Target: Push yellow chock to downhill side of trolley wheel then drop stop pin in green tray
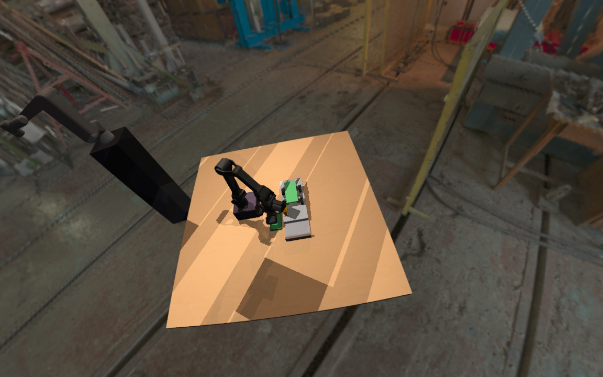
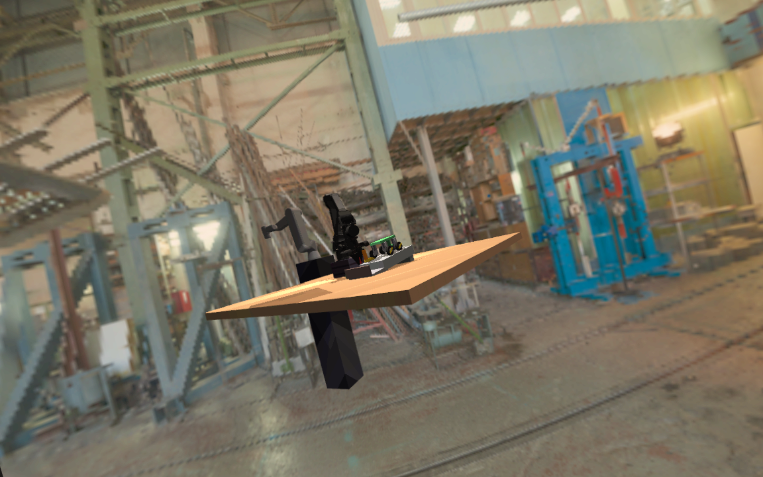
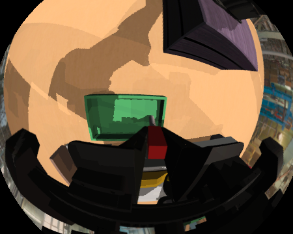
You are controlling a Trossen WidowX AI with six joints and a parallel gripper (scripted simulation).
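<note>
My gripper tip is now 70 mm short of the yellow chock, 30 mm below it and 20 mm to the left of it. From my gripper tip the other things lie so: red-headed stop pin (right at my gripper tip); brown end stop (190 mm to the right, 100 mm ahead, 20 mm below); trolley (140 mm ahead, 60 mm to the left, 50 mm above).
</note>
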